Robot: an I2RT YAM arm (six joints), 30 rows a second.
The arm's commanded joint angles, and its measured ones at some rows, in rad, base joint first. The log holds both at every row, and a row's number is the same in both.
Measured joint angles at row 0:
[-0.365 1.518 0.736 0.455 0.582 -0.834]
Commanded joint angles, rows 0 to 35:
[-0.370 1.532 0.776 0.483 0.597 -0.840]
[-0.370 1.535 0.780 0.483 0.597 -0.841]
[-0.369 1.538 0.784 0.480 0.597 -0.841]
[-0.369 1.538 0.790 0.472 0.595 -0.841]
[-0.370 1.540 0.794 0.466 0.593 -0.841]
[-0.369 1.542 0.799 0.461 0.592 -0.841]
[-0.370 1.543 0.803 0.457 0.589 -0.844]
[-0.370 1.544 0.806 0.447 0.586 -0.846]
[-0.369 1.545 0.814 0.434 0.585 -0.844]
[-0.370 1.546 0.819 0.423 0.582 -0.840]
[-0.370 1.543 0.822 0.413 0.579 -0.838]
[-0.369 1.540 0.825 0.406 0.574 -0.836]
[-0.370 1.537 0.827 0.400 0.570 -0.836]
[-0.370 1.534 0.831 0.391 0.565 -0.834]
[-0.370 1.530 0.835 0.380 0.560 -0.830]
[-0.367 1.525 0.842 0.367 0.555 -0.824]
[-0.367 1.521 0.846 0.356 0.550 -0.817]
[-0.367 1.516 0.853 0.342 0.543 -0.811]
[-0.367 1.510 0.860 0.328 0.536 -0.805]
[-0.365 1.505 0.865 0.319 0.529 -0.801]
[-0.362 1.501 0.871 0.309 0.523 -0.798]
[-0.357 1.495 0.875 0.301 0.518 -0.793]
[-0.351 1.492 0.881 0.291 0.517 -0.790]
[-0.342 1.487 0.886 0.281 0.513 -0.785]
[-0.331 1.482 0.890 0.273 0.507 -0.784]
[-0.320 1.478 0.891 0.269 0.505 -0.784]
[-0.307 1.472 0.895 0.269 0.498 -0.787]
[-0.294 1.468 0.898 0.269 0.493 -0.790]
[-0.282 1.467 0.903 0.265 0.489 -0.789]
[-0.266 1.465 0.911 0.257 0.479 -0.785]
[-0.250 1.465 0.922 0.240 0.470 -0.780]
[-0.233 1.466 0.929 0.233 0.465 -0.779]
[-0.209 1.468 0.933 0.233 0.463 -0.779]
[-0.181 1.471 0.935 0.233 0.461 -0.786]
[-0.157 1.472 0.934 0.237 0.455 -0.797]
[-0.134 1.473 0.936 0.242 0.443 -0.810]
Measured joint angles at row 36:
[-0.188 1.494 0.905 0.228 0.474 -0.798]
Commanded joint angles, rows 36 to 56:
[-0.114 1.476 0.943 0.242 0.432 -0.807]
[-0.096 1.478 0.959 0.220 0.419 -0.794]
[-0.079 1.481 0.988 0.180 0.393 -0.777]
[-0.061 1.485 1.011 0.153 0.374 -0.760]
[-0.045 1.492 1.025 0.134 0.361 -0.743]
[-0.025 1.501 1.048 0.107 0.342 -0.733]
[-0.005 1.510 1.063 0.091 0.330 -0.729]
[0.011 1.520 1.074 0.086 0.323 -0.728]
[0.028 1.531 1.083 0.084 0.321 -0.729]
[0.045 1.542 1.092 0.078 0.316 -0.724]
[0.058 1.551 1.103 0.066 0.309 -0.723]
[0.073 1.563 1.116 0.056 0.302 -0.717]
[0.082 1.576 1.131 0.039 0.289 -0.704]
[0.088 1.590 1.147 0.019 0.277 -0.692]
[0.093 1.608 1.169 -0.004 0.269 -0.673]
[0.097 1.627 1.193 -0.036 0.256 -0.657]
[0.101 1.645 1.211 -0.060 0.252 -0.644]
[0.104 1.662 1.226 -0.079 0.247 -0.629]
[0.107 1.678 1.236 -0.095 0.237 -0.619]
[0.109 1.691 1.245 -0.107 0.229 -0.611]
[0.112 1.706 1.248 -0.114 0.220 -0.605]
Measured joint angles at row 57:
[0.105 1.686 1.212 -0.059 0.250 -0.658]
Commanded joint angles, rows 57 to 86:
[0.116 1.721 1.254 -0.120 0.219 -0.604]
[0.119 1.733 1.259 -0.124 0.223 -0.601]
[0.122 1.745 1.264 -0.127 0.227 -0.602]
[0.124 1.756 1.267 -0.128 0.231 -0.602]
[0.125 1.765 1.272 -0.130 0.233 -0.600]
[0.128 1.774 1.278 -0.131 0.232 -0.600]
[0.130 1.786 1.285 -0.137 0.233 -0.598]
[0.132 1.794 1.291 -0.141 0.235 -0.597]
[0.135 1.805 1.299 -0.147 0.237 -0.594]
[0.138 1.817 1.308 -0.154 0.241 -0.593]
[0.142 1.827 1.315 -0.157 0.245 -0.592]
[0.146 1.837 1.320 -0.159 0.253 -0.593]
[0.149 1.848 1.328 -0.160 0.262 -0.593]
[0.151 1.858 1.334 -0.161 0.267 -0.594]
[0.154 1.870 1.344 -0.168 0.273 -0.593]
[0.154 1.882 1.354 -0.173 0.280 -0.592]
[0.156 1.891 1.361 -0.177 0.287 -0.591]
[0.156 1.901 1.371 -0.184 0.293 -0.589]
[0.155 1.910 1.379 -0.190 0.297 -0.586]
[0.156 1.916 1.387 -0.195 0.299 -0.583]
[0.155 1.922 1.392 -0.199 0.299 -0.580]
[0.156 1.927 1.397 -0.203 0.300 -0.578]
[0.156 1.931 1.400 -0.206 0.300 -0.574]
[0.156 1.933 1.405 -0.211 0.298 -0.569]
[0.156 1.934 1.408 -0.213 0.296 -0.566]
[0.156 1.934 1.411 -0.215 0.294 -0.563]
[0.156 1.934 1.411 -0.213 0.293 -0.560]
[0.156 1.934 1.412 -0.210 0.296 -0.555]
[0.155 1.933 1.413 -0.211 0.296 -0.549]
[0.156 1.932 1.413 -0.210 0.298 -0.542]
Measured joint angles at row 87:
[0.152 1.926 1.386 -0.205 0.290 -0.571]
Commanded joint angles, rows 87 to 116:
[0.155 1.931 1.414 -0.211 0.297 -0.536]
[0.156 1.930 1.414 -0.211 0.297 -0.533]
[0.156 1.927 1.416 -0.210 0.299 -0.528]
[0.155 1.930 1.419 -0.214 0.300 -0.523]
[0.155 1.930 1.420 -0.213 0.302 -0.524]
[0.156 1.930 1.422 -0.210 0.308 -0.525]
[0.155 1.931 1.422 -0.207 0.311 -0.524]
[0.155 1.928 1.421 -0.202 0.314 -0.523]
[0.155 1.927 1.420 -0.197 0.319 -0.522]
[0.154 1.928 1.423 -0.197 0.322 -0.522]
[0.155 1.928 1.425 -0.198 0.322 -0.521]
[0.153 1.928 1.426 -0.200 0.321 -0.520]
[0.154 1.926 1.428 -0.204 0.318 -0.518]
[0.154 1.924 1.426 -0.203 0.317 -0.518]
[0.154 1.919 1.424 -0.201 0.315 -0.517]
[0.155 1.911 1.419 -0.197 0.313 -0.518]
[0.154 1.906 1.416 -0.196 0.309 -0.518]
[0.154 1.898 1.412 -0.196 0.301 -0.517]
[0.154 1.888 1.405 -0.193 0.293 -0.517]
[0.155 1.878 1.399 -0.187 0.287 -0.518]
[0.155 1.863 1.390 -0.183 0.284 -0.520]
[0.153 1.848 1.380 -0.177 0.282 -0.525]
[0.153 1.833 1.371 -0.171 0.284 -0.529]
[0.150 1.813 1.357 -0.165 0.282 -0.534]
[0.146 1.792 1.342 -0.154 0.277 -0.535]
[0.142 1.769 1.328 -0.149 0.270 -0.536]
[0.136 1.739 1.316 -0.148 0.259 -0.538]
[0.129 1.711 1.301 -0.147 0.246 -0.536]
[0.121 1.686 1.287 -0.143 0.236 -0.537]
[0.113 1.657 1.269 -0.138 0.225 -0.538]
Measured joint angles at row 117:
[0.136 1.738 1.307 -0.173 0.265 -0.538]
